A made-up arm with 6 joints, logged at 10 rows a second.
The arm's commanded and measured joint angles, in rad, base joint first. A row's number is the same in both.
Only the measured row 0 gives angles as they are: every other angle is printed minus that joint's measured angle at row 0.
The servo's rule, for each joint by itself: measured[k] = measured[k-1] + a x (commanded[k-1-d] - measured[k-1]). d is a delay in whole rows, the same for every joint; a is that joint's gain. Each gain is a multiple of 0.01, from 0.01 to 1. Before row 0 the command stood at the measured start. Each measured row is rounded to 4 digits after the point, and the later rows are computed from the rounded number. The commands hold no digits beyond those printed.
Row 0, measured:
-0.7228 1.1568 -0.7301 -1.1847 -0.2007 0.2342
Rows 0 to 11, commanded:
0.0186 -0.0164 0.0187 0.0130 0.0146 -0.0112
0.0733 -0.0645 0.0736 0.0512 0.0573 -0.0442
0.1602 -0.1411 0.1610 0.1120 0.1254 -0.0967
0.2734 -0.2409 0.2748 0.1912 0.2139 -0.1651
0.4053 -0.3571 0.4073 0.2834 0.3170 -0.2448
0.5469 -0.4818 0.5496 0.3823 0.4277 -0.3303
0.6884 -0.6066 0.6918 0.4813 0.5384 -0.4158
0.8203 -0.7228 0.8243 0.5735 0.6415 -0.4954
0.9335 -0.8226 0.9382 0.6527 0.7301 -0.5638
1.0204 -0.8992 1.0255 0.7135 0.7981 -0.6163
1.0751 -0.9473 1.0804 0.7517 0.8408 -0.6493
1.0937 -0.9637 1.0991 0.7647 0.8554 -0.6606
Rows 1 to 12, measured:
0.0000 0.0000 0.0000 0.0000 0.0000 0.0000
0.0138 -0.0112 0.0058 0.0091 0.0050 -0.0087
0.0578 -0.0474 0.0268 0.0386 0.0228 -0.0364
0.1336 -0.1111 0.0684 0.0900 0.0577 -0.0834
0.2371 -0.1994 0.1324 0.1608 0.1108 -0.1471
0.3616 -0.3066 0.2176 0.2466 0.1809 -0.2233
0.4987 -0.4257 0.3205 0.3416 0.2648 -0.3068
0.6391 -0.5487 0.4356 0.4394 0.3578 -0.3918
0.7732 -0.6671 0.5561 0.5333 0.4543 -0.4726
0.8918 -0.7728 0.6746 0.6169 0.5481 -0.5437
0.9870 -0.8588 0.7834 0.6845 0.6331 -0.6003
1.0522 -0.9190 0.8755 0.7315 0.7037 -0.6385
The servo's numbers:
d 1
a 0.74 0.68 0.31 0.70 0.34 0.78

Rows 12 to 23, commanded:
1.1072 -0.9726 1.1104 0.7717 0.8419 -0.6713
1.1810 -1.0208 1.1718 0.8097 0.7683 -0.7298
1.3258 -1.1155 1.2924 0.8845 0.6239 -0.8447
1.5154 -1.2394 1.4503 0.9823 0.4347 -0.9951
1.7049 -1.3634 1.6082 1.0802 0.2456 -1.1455
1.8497 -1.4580 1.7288 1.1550 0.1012 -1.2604
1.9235 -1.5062 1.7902 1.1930 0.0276 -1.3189
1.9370 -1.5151 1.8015 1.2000 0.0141 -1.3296
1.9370 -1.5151 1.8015 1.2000 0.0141 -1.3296
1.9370 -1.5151 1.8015 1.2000 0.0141 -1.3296
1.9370 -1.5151 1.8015 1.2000 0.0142 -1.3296
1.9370 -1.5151 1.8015 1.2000 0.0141 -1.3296
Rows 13 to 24, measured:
1.0829 -0.9494 0.9448 0.7547 0.7553 -0.6557
1.1009 -0.9652 0.9961 0.7666 0.7847 -0.6679
1.1602 -1.0030 1.0506 0.7968 0.7791 -0.7162
1.2827 -1.0795 1.1256 0.8582 0.7263 -0.8164
1.4549 -1.1882 1.2263 0.9451 0.6272 -0.9558
1.6399 -1.3073 1.3447 1.0397 0.4975 -1.1038
1.7952 -1.4098 1.4638 1.1204 0.3628 -1.2259
1.8901 -1.4754 1.5650 1.1712 0.2488 -1.2984
1.9248 -1.5024 1.6383 1.1914 0.1690 -1.3227
1.9338 -1.5110 1.6889 1.1974 0.1163 -1.3281
1.9362 -1.5138 1.7238 1.1992 0.0816 -1.3293
1.9368 -1.5147 1.7479 1.1998 0.0587 -1.3295

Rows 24 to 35, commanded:
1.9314 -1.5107 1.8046 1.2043 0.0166 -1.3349
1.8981 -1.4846 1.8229 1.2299 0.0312 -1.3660
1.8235 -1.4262 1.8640 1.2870 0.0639 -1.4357
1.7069 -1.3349 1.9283 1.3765 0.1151 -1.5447
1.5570 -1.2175 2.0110 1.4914 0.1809 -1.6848
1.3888 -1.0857 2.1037 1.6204 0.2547 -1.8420
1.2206 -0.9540 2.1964 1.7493 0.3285 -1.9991
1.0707 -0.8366 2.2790 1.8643 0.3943 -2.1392
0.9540 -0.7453 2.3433 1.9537 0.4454 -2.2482
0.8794 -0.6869 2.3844 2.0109 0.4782 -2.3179
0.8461 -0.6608 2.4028 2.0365 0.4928 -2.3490
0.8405 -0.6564 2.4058 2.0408 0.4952 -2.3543
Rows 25 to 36, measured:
1.9369 -1.5150 1.7645 1.1999 0.0435 -1.3296
1.9328 -1.5121 1.7769 1.2030 0.0344 -1.3337
1.9071 -1.4934 1.7912 1.2218 0.0333 -1.3589
1.8452 -1.4477 1.8138 1.2674 0.0437 -1.4188
1.7429 -1.3710 1.8493 1.3438 0.0680 -1.5170
1.6053 -1.2666 1.8994 1.4471 0.1064 -1.6479
1.4451 -1.1436 1.9627 1.5684 0.1568 -1.7993
1.2790 -1.0147 2.0351 1.6950 0.2152 -1.9551
1.1249 -0.8936 2.1107 1.8135 0.2761 -2.0987
0.9984 -0.7928 2.1828 1.9116 0.3337 -2.2153
0.9103 -0.7208 2.2453 1.9811 0.3828 -2.2953
0.8628 -0.6800 2.2941 2.0199 0.4202 -2.3372

